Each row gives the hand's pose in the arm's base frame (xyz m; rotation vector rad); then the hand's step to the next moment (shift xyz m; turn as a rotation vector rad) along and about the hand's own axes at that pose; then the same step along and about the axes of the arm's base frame.
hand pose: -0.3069 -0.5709 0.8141 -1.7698 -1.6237 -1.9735
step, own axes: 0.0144 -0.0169 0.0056 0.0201 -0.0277 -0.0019
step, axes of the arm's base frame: -0.0115 0.0198 -0.0013 -0.0255 0.0228 -0.0026
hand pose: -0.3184 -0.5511 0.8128 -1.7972 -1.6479 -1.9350
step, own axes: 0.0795 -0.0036 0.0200 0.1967 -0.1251 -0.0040
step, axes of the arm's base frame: -0.0147 0.0622 0.0514 -0.1470 0.1689 0.0648
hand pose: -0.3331 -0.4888 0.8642 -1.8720 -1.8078 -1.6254
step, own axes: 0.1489 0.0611 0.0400 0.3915 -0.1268 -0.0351
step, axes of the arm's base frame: 0.0325 0.1093 0.1204 -0.2165 0.2810 0.2116
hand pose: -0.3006 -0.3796 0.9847 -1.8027 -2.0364 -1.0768
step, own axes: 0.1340 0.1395 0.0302 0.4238 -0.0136 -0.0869
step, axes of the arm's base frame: 0.1081 0.1197 0.1109 -0.1343 0.2706 0.3099
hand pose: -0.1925 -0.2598 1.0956 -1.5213 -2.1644 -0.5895
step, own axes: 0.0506 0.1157 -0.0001 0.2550 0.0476 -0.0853
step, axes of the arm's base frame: 0.0939 0.0743 0.0400 -0.0247 0.1613 0.2189
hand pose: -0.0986 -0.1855 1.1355 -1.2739 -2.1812 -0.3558
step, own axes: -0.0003 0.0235 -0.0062 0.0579 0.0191 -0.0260
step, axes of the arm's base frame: 0.0225 0.0086 0.0033 0.0038 0.0376 0.0545
